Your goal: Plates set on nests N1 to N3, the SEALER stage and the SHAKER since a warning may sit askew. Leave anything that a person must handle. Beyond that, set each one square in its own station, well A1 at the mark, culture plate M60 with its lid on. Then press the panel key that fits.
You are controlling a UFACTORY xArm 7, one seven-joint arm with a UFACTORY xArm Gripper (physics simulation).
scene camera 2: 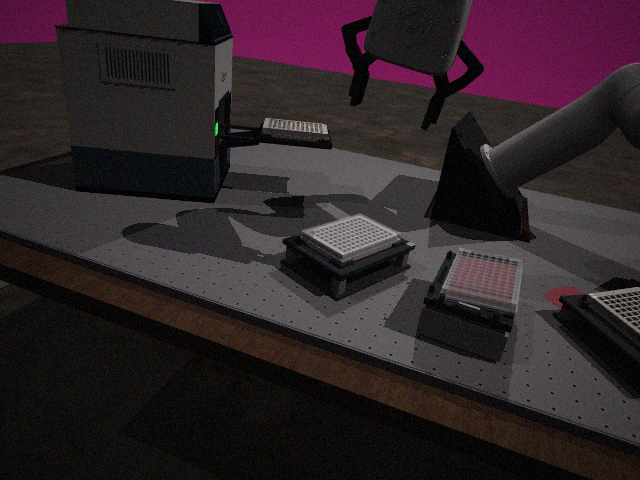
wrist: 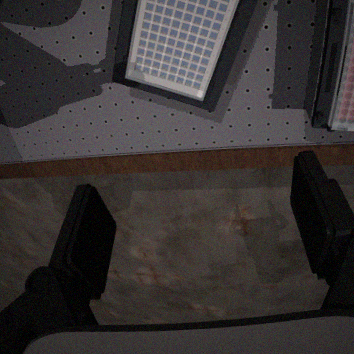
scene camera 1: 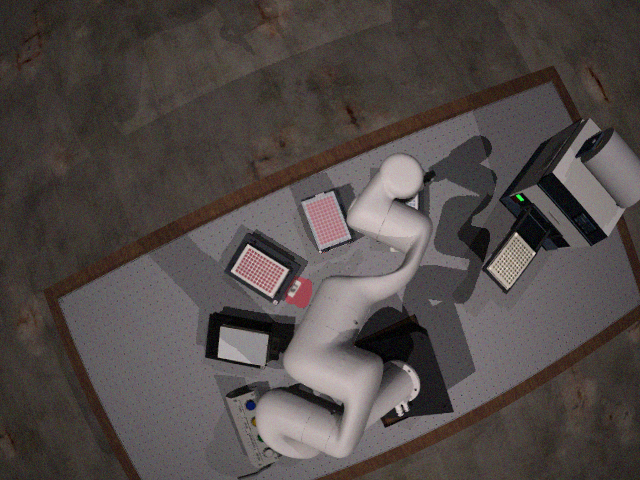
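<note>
My gripper [scene camera 2: 391,113] [wrist: 194,191] is open and empty, high above the table; in the wrist view its fingers overlap the floor past the table edge. A blue-welled plate [scene camera 2: 350,236] [wrist: 177,47] sits on a dark nest [scene camera 2: 338,269] [wrist: 216,95], mostly hidden by the arm in scene camera 1. A pink plate under a clear lid [scene camera 1: 326,219] [scene camera 2: 481,279] sits on the middle nest. A red-welled plate [scene camera 1: 260,270] sits on a dark nest [scene camera 2: 573,310]. A cream plate [scene camera 1: 511,260] [scene camera 2: 294,125] rests on the stage extending from the sealer [scene camera 1: 560,191] [scene camera 2: 144,113]. Small tilts are unclear.
A black unit [scene camera 1: 211,338] holds a blank pale plate [scene camera 1: 242,345]. The key panel [scene camera 1: 244,421], with blue, yellow, green and white keys, is partly behind the arm. A red patch [scene camera 1: 305,293] [scene camera 2: 560,296] lies beside the red-welled plate's nest. The arm's black base [scene camera 1: 434,382] [scene camera 2: 465,206] stands at the opposite side.
</note>
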